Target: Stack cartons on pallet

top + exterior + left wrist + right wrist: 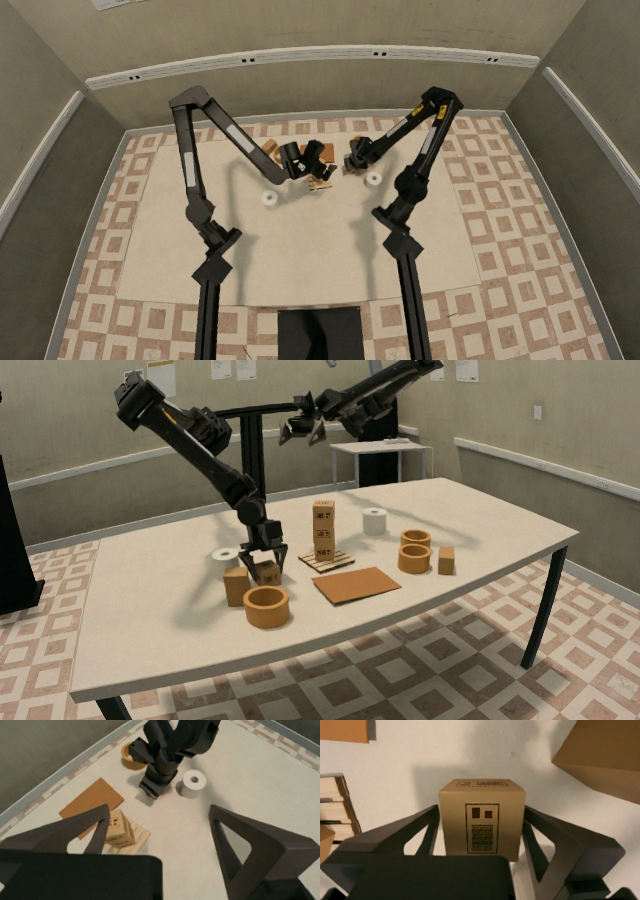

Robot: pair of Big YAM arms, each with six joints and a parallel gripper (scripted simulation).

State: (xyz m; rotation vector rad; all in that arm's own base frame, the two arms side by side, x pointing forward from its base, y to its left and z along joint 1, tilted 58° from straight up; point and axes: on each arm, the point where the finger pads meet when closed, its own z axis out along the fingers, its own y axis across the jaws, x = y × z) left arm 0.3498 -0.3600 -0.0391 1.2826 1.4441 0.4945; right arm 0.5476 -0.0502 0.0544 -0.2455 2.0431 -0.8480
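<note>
Now: right hand 100 mm to the left of the plain box, 50 mm short of it and 20 mm below it. Round my right hand: carton right at my right hand.
</note>
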